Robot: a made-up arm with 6 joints. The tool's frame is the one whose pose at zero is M. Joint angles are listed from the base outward.
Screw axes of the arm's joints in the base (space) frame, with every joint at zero. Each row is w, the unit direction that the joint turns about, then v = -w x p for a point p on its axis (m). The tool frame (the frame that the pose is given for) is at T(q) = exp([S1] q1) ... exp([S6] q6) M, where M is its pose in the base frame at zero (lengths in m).
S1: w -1 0 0 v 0.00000 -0.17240 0.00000
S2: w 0 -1 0 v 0.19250 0.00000 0.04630
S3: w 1 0 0 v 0.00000 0.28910 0.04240
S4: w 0 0 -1 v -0.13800 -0.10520 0.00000
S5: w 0 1 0 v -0.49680 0.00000 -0.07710
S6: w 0 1 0 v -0.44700 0.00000 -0.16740
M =
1 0 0 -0.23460
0 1 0 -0.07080
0 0 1 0.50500
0 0 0 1
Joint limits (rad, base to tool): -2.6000..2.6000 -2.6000..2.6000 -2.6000..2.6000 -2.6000..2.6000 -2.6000..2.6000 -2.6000..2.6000
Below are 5 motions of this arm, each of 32 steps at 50 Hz.
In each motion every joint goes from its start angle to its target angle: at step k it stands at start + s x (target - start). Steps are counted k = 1, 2, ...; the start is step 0. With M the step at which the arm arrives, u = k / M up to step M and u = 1 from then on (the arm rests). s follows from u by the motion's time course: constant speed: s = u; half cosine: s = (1 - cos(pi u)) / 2; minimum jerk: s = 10 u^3 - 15 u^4 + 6 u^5.
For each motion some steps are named. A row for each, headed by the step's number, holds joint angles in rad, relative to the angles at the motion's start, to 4 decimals.
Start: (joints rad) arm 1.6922 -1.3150 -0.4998 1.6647 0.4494 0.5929
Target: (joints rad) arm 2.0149 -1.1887 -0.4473 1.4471 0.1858 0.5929
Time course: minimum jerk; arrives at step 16
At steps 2, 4, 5, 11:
2: 0.0052 0.0020 0.0008 -0.0035 -0.0042 0.0000
4: 0.0334 0.0131 0.0054 -0.0225 -0.0273 0.0000
5: 0.0581 0.0227 0.0095 -0.0392 -0.0474 0.0000
11: 0.2646 0.1036 0.0430 -0.1784 -0.2162 0.0000

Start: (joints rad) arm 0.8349 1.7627 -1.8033 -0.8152 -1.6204 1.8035
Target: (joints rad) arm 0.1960 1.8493 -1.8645 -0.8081 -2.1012 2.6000
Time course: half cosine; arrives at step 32
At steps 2, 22, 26, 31, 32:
2: -0.0061 0.0008 -0.0006 0.0001 -0.0046 0.0077
22: -0.4969 0.0674 -0.0476 0.0055 -0.3740 0.6195
26: -0.5851 0.0793 -0.0560 0.0065 -0.4403 0.7294
31: -0.6374 0.0864 -0.0611 0.0071 -0.4796 0.7946
32: -0.6389 0.0866 -0.0612 0.0071 -0.4808 0.7965

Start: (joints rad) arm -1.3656 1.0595 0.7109 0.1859 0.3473 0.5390
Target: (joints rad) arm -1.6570 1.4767 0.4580 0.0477 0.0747 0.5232
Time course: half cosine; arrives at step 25
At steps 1, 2, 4, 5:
1: -0.0011 0.0016 -0.0010 -0.0005 -0.0011 -0.0001
2: -0.0046 0.0066 -0.0040 -0.0022 -0.0043 -0.0002
4: -0.0180 0.0258 -0.0156 -0.0085 -0.0169 -0.0010
5: -0.0278 0.0398 -0.0241 -0.0132 -0.0260 -0.0015

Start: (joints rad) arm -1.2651 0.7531 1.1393 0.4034 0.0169 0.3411
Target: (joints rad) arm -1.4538 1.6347 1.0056 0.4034 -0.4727 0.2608
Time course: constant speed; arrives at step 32
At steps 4, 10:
4: -0.0236 0.1102 -0.0167 0.0000 -0.0612 -0.0100
10: -0.0590 0.2755 -0.0418 0.0000 -0.1530 -0.0251

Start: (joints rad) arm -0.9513 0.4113 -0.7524 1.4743 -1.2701 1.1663
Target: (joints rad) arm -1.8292 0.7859 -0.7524 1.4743 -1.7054 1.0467
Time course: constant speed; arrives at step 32
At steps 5, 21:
5: -0.1372 0.0585 0.0000 0.0000 -0.0680 -0.0187
21: -0.5761 0.2458 0.0000 0.0000 -0.2857 -0.0785

